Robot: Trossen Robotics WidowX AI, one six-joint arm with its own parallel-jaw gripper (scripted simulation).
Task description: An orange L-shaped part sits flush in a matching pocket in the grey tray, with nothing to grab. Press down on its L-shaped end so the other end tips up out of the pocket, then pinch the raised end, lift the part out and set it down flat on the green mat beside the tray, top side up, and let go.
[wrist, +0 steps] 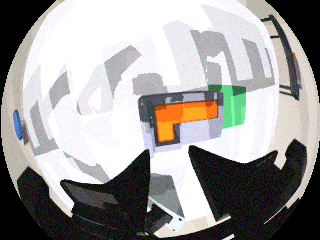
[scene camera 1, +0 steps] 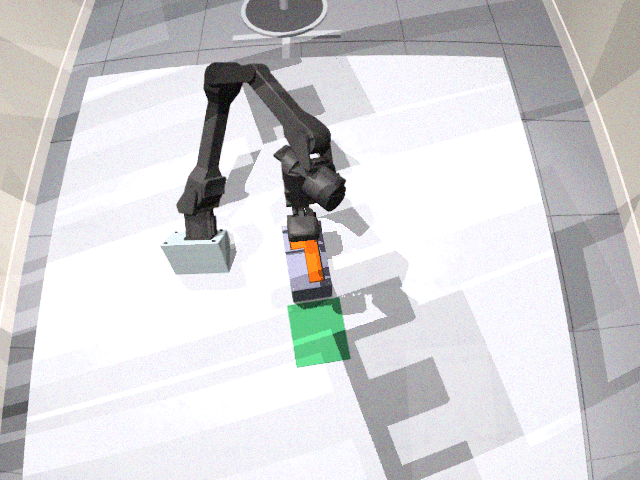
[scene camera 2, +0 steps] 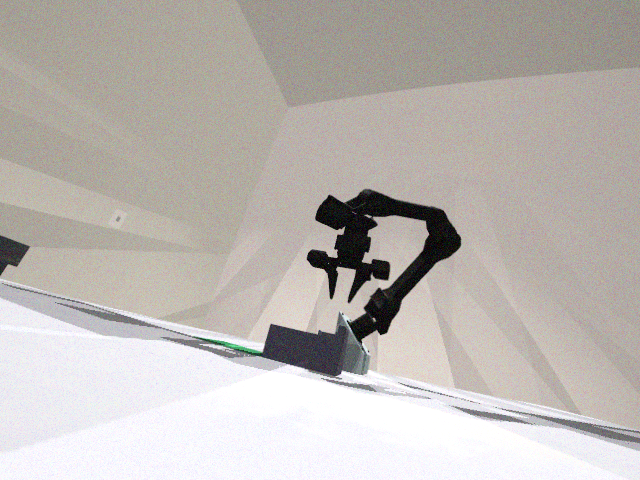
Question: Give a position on a green mat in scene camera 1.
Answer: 318, 332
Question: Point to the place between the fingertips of the gripper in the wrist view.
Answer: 169, 151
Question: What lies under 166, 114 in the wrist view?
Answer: An orange L-shaped part.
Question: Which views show the gripper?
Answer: The wrist view, scene camera 1 and scene camera 2: all of them.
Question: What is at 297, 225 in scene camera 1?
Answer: The gripper.
